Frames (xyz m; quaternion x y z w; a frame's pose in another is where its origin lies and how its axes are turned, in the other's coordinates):
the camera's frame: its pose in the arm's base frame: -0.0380 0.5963 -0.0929 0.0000 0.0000 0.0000 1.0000
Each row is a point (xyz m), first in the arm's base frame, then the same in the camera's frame.
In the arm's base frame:
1: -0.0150 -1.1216 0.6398
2: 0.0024 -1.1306 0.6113
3: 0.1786 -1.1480 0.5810
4: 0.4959 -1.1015 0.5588
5: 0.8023 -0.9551 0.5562
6: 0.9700 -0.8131 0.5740
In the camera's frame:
1: 0.0230 -1.7179 0.7327
2: 0.0404 -1.7269 0.7042
3: 0.2166 -1.7443 0.6739
4: 0.5339 -1.6978 0.6517
5: 0.8403 -1.5514 0.6491
6: 1.0080 -1.4094 0.6669

